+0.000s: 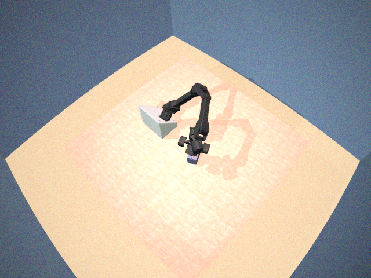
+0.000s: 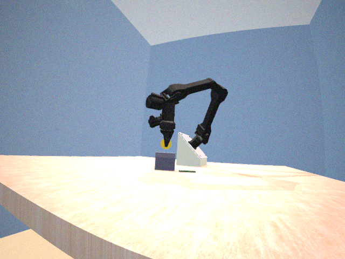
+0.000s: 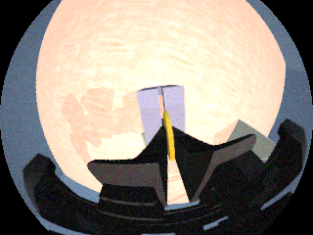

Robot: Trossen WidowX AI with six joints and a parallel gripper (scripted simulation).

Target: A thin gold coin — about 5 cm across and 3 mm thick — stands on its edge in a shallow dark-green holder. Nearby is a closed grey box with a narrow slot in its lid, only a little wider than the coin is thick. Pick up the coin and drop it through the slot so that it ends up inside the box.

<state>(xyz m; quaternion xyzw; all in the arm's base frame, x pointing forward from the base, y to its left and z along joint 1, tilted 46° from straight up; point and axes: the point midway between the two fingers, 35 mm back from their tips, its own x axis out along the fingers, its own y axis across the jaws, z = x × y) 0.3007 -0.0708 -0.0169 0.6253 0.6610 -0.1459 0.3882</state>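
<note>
Right now my gripper tip is 10 mm below the gold coin.
</note>
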